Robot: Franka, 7 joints.
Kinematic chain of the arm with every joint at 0, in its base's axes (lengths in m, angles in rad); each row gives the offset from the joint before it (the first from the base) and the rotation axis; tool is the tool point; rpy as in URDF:
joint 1: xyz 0 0 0.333 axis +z
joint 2: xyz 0 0 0 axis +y
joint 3: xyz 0 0 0.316 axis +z
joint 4: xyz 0.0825 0 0 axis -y
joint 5: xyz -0.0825 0 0.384 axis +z
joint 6: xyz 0 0 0 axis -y
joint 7: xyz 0.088 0 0 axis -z
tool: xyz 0 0 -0.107 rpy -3.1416 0 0
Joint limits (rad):
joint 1: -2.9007..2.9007
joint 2: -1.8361..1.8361
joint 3: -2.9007..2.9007
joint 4: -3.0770..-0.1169
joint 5: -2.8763..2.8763
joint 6: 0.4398..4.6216
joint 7: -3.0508..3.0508
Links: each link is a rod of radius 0.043 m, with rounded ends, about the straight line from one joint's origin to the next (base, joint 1, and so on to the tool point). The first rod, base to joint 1, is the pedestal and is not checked.
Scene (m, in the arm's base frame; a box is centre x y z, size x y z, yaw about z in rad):
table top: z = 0
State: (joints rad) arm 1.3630 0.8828 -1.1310 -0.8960 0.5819 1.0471 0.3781
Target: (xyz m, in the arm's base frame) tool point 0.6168 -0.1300 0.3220
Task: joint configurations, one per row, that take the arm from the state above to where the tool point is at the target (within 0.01 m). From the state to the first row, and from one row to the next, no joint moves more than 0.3 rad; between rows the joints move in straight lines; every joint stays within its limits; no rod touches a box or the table.
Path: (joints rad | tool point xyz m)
1: 1.1086 0.9580 -1.1798 -1.0368 0.5524 1.0718 0.3781 | 0.5921 0.3116 0.4232
2: 0.8542 1.0333 -1.2286 -1.1777 0.5229 1.0965 0.3781 | 0.6471 0.0922 0.3670
3: 0.5998 1.1085 -1.2774 -1.3185 0.4934 1.1212 0.3781 | 0.6168 -0.1300 0.3220

